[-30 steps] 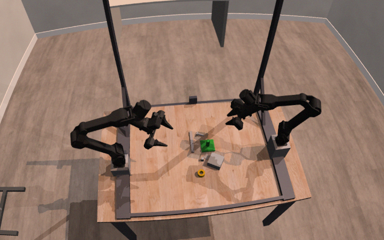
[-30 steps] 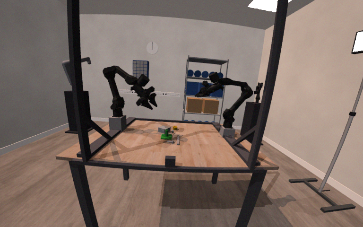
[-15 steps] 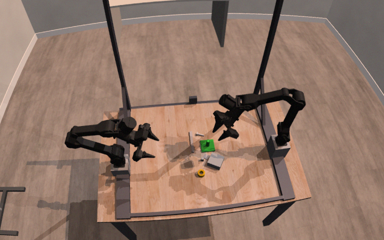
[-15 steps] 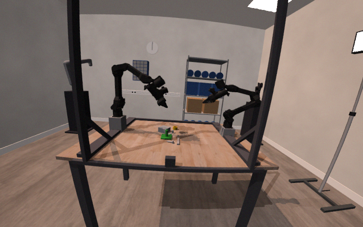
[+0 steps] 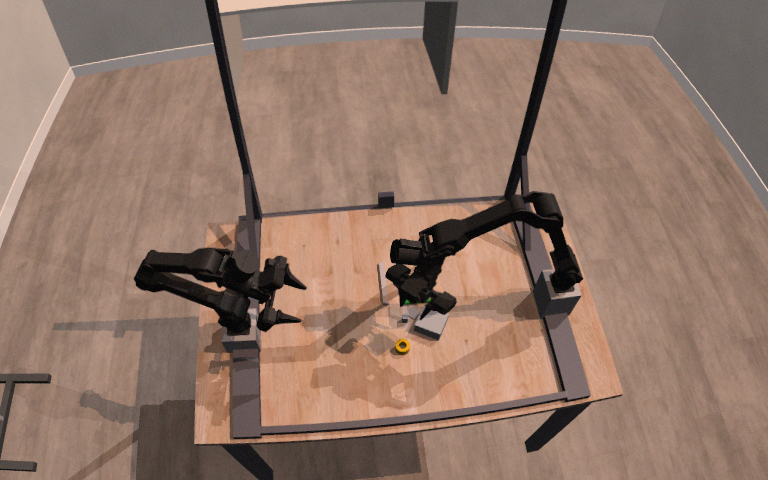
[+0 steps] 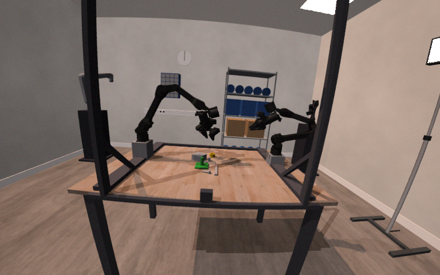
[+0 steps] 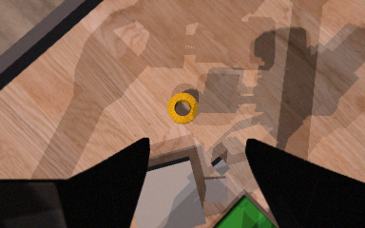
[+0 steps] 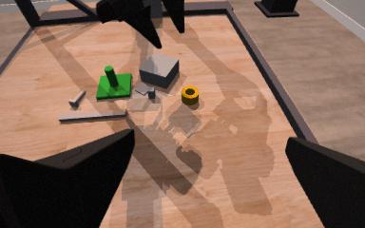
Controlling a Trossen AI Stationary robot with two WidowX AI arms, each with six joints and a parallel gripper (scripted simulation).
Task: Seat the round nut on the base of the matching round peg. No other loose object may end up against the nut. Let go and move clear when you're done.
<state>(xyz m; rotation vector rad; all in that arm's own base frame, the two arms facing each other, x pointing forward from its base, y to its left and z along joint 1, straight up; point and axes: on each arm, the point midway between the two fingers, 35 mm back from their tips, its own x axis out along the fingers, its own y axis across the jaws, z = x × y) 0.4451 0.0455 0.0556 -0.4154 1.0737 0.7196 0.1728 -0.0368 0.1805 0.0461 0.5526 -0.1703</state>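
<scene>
The grey bolt lies 22 cm behind my left hand, 1 cm to the right of it and 17 cm below it. The rest, counted from my left hand: grey bar 17 cm behind, 6 cm to the right, 17 cm below; then grey block 2 cm behind, 6 cm to the left, 15 cm below.
</scene>
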